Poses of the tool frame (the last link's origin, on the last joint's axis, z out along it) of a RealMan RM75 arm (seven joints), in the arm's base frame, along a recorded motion.
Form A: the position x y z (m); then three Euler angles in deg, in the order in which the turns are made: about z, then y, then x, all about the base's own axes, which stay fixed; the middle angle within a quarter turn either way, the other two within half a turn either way.
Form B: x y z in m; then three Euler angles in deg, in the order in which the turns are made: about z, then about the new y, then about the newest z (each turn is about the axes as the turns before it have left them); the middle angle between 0 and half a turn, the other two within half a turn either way. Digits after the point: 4 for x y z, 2 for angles.
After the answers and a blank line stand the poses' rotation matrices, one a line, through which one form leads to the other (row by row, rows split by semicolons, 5 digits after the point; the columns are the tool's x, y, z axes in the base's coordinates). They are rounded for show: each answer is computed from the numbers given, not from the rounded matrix.
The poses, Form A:
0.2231 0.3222 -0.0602 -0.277 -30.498 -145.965
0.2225 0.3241 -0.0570 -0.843 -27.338 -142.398
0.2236 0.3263 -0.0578 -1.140 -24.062 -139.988
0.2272 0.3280 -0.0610 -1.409 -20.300 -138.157
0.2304 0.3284 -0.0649 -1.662 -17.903 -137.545
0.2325 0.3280 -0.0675 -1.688 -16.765 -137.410
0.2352 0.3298 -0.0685 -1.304 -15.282 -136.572
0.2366 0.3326 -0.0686 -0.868 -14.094 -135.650
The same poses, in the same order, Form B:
0.2231 0.3222 -0.0602 136.46 135.56 -53.36
0.2225 0.3241 -0.0570 130.27 134.73 -60.04
0.2236 0.3263 -0.0578 124.78 134.38 -65.23
0.2272 0.3280 -0.0610 119.01 134.32 -70.23
0.2304 0.3284 -0.0649 115.58 134.59 -73.09
0.2325 0.3280 -0.0675 114.00 134.82 -74.27
0.2352 0.3298 -0.0685 111.68 134.47 -75.74
0.2366 0.3326 -0.0686 109.76 133.91 -76.88

0.86164 0.00417 -0.50751; 0.28806 -0.82731 0.48226; -0.41786 -0.56173 -0.71404
0.88822 0.01307 -0.45924; 0.29184 -0.78806 0.54202; -0.35482 -0.61546 -0.70378
0.91292 0.01817 -0.40772; 0.27733 -0.76054 0.58708; -0.29943 -0.64903 -0.69936
0.93761 0.02306 -0.34694; 0.24969 -0.73906 0.62566; -0.24198 -0.67325 -0.69870
0.95118 0.02760 -0.30741; 0.22881 -0.73148 0.64233; -0.20713 -0.68131 -0.70208
0.95708 0.02820 -0.28845; 0.21681 -0.73015 0.64798; -0.19233 -0.68271 -0.70492
0.96439 0.02195 -0.26357; 0.19767 -0.72193 0.66313; -0.17572 -0.69162 -0.70056
0.96979 0.01469 -0.24351; 0.18104 -0.71242 0.67800; -0.16352 -0.70160 -0.69356

